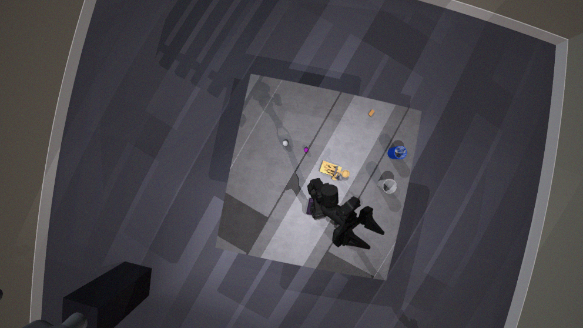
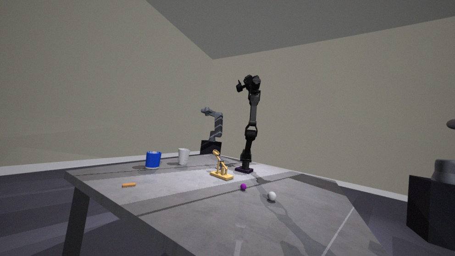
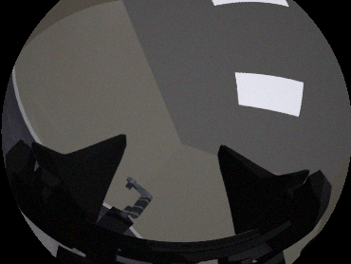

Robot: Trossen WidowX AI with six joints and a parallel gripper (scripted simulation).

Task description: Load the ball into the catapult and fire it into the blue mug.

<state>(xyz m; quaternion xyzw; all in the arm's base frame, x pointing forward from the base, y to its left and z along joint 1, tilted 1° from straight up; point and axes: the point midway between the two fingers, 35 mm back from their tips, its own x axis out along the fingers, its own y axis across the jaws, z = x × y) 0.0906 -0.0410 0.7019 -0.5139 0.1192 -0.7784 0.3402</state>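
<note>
Now: the wooden catapult 17 cm ahead of my gripper tip, 1 cm to the right of it and 67 cm below it. Also, from my gripper tip: purple ball (30 cm ahead, 21 cm to the left, 73 cm below); then white ball (32 cm ahead, 36 cm to the left, 73 cm below); then white cup (15 cm ahead, 37 cm to the right, 71 cm below).
</note>
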